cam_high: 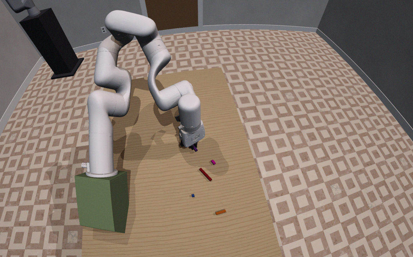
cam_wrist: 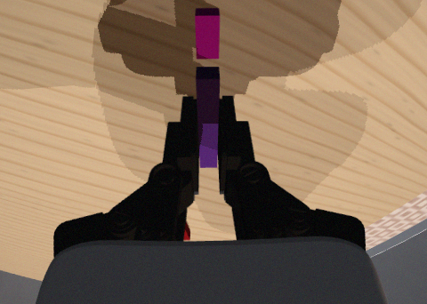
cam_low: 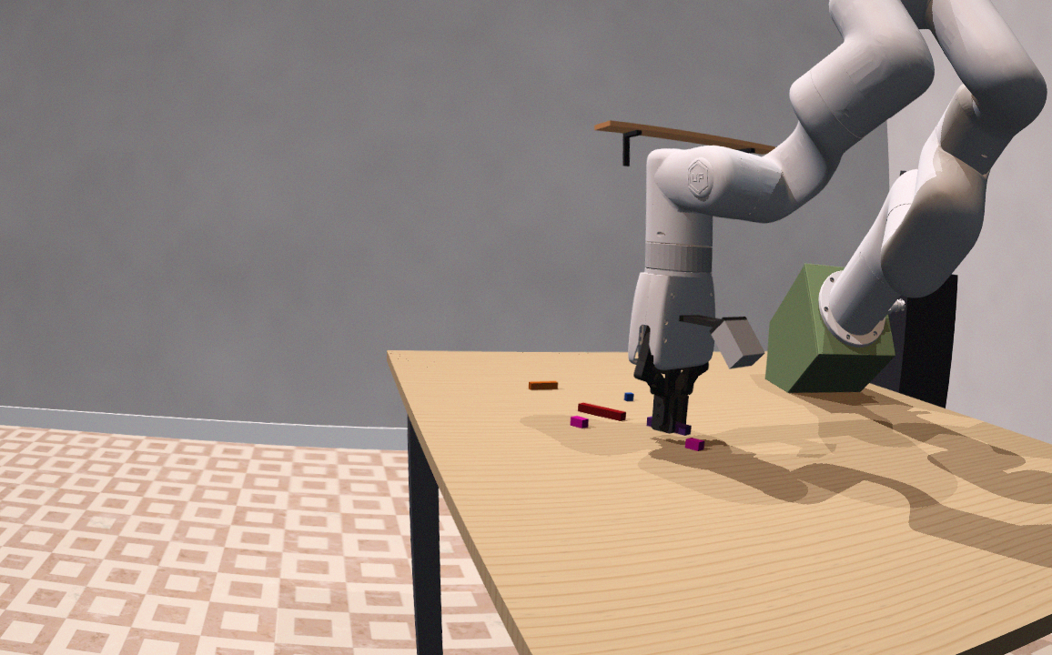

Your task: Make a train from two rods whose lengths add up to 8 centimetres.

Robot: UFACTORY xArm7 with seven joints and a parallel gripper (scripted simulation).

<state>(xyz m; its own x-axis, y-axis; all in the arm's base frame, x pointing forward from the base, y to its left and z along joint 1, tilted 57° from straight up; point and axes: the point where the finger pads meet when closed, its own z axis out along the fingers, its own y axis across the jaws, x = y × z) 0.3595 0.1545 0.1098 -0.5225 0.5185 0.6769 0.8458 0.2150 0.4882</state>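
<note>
My hand is 2 cm above the purple rod. Round my hand: magenta rod: 2 cm behind, 4 cm to the left, 3 cm below; then small blue rod: 1 cm behind, 23 cm to the right, 3 cm below; then red rod: 5 cm ahead, 13 cm to the right, 3 cm below.
</note>
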